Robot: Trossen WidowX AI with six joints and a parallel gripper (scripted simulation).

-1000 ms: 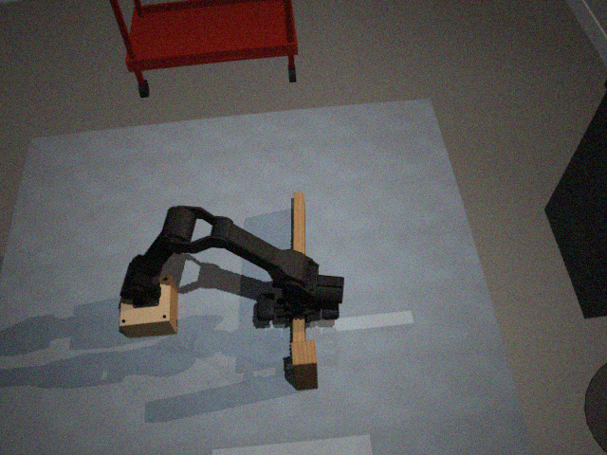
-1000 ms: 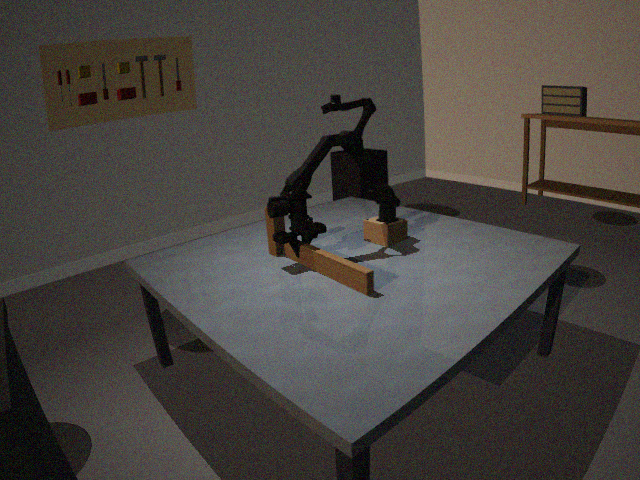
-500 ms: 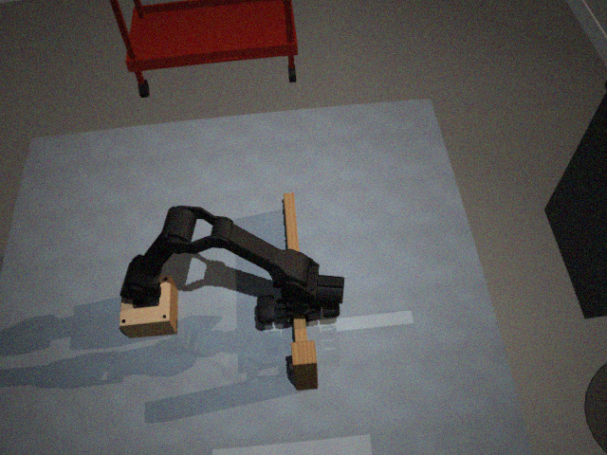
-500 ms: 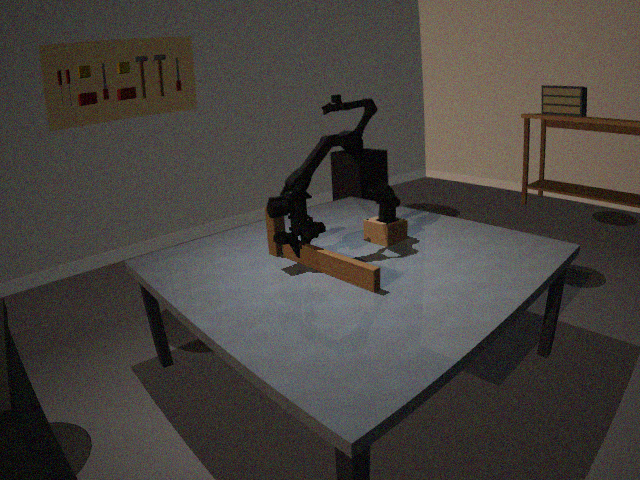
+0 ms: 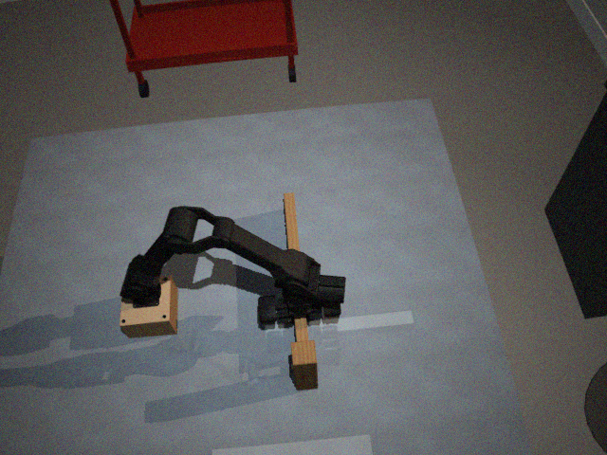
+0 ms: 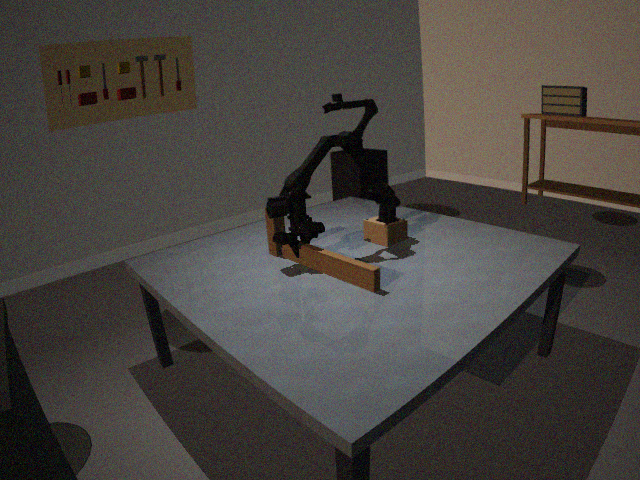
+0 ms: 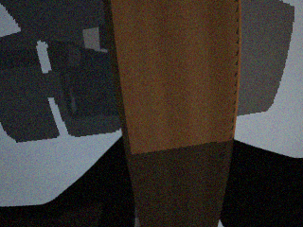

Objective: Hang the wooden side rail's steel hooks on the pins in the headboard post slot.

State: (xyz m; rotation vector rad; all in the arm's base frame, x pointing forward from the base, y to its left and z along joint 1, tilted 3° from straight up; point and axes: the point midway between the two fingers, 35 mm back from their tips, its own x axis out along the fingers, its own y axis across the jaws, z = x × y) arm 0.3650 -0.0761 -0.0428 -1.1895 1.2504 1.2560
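My gripper tip is 140 mm to the left of the headboard post and 60 mm below it.
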